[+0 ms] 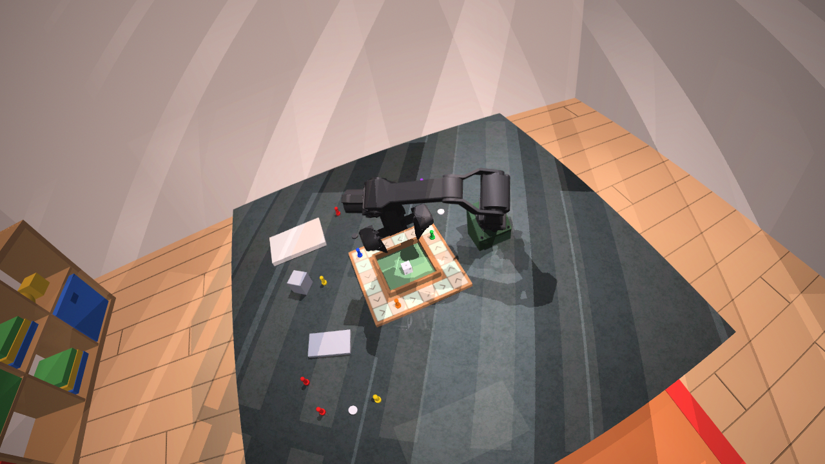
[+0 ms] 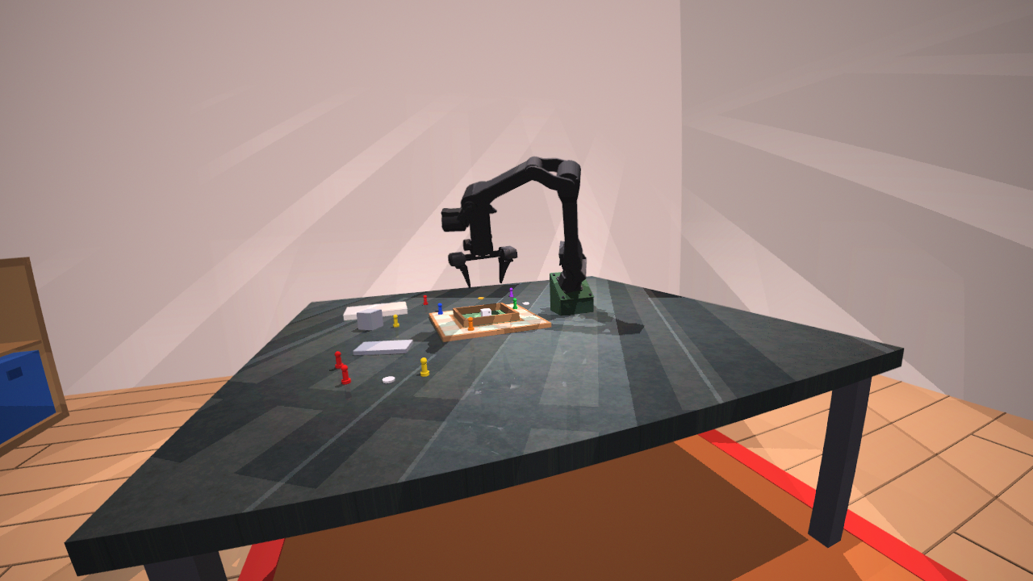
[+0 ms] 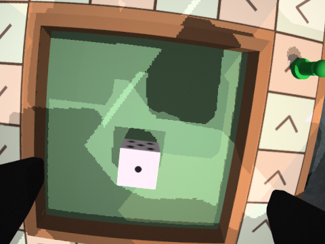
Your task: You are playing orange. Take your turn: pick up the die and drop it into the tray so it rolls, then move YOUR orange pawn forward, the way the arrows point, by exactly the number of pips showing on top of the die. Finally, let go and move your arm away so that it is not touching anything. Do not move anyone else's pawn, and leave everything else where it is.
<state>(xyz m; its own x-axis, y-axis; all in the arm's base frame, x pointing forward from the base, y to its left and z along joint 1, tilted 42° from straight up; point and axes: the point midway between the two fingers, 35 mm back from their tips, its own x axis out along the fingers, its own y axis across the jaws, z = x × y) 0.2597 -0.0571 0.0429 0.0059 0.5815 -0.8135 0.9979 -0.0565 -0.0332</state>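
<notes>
The orange pawn lies 8 cm ahead of my gripper tip, 12 cm to the left of it and 8 cm below it. The rest, counted from my gripper tip: green tray 1 cm ahead, 10 cm below; white die 1 cm ahead, 2 cm to the left, 8 cm below; green pawn 11 cm behind, 6 cm to the right, 8 cm below.
</notes>
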